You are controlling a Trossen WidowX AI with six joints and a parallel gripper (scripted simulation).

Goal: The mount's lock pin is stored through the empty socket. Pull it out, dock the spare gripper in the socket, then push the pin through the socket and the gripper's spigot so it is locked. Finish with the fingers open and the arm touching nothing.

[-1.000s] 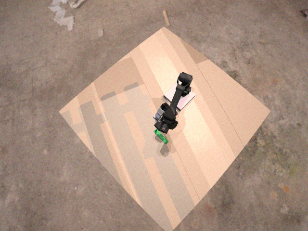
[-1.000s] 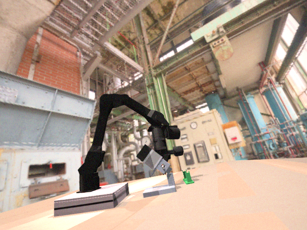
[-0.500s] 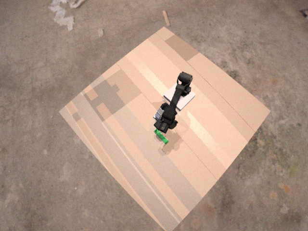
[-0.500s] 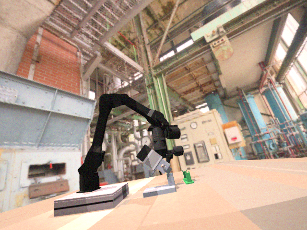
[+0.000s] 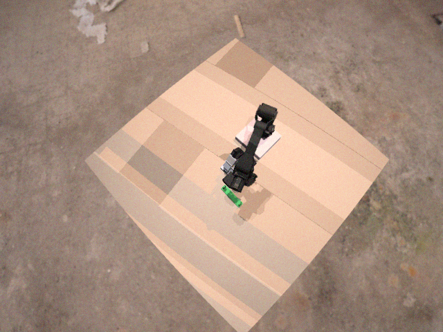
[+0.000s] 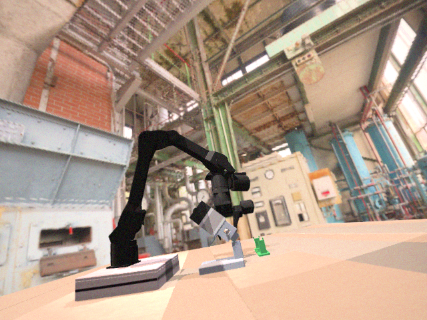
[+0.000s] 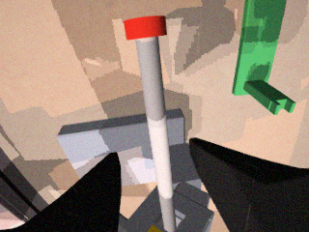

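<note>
Right now my gripper tip is 5 cm to the left of the mount socket and 1 cm above it. Also, from my gripper tip: spare gripper (6 cm to the right, 5 cm above, 2 cm behind); then green upright bracket (8 cm to the left, 8 cm ahead, 4 cm below).
</note>
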